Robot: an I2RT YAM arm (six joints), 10 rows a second.
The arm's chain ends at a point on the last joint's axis. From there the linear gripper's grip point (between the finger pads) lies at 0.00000 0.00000 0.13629 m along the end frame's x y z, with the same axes.
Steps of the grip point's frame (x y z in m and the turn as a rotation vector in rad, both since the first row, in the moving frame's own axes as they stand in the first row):
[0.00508, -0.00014, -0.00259, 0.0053, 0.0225, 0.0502]
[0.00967, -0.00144, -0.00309, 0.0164, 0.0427, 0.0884]
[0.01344, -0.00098, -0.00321, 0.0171, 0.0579, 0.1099]
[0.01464, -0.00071, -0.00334, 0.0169, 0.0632, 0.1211]
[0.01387, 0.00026, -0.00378, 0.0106, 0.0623, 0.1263]
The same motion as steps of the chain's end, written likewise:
[0.00200, 0.00051, -0.00255, 0.0053, 0.0225, 0.0502]
[0.00376, 0.00053, -0.00295, 0.0164, 0.0427, 0.0884]
[0.00544, 0.00091, -0.00296, 0.0171, 0.0579, 0.1099]
[0.00591, 0.00107, -0.00305, 0.0169, 0.0632, 0.1211]
[0.00532, 0.00116, -0.00351, 0.0106, 0.0623, 0.1263]

